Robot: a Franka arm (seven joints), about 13 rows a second.
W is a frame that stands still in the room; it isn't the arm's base.
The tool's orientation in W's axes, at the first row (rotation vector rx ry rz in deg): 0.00, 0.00, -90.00
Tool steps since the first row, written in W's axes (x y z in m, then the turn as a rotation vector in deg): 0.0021, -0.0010, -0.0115, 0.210, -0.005, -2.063; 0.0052, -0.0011, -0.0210, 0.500, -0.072, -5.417; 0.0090, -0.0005, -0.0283, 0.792, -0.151, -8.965; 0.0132, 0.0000, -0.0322, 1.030, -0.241, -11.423; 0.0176, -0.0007, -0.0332, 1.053, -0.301, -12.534; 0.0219, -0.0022, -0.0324, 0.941, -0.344, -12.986; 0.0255, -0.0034, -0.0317, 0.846, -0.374, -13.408; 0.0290, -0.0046, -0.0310, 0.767, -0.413, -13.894
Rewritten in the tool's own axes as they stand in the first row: 0.0010, 0.0021, -0.0115, 0.005, 0.210, -2.063; 0.0011, 0.0052, -0.0210, 0.072, 0.500, -5.417; 0.0005, 0.0090, -0.0283, 0.151, 0.792, -8.965; 0.0000, 0.0132, -0.0322, 0.241, 1.030, -11.423; 0.0007, 0.0176, -0.0332, 0.301, 1.053, -12.534; 0.0022, 0.0219, -0.0324, 0.344, 0.941, -12.986; 0.0034, 0.0255, -0.0317, 0.374, 0.846, -13.408; 0.0046, 0.0290, -0.0310, 0.413, 0.767, -13.894
